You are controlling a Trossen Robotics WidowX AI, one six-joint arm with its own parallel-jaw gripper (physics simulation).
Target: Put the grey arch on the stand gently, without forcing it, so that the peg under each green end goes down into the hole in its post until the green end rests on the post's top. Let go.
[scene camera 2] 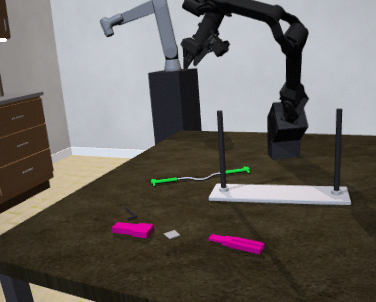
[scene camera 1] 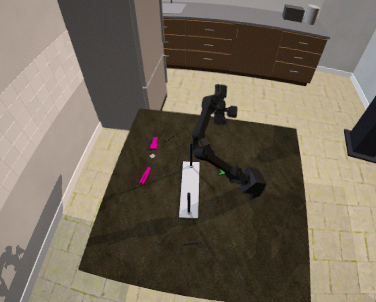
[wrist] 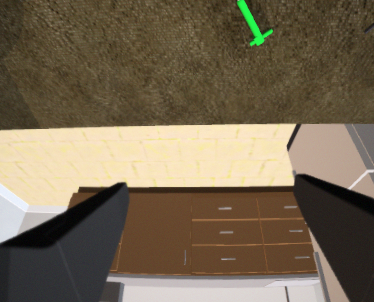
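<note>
The grey arch lies on the table beside the stand, its wavy grey middle between two green ends. In scene camera 1 a small green part of the arch shows by the arm, which hides much of it. In the wrist view one green end shows at the top. The stand has a white base and two upright black posts; nothing rests on the post tops. My gripper is open and empty, high above the table and apart from the arch. Its fingers are hard to make out in scene camera 1.
Two pink pieces and a small white square lie on the fridge side of the stand. Thin black pieces lie on the table. A grey arm stands on a dark pedestal behind.
</note>
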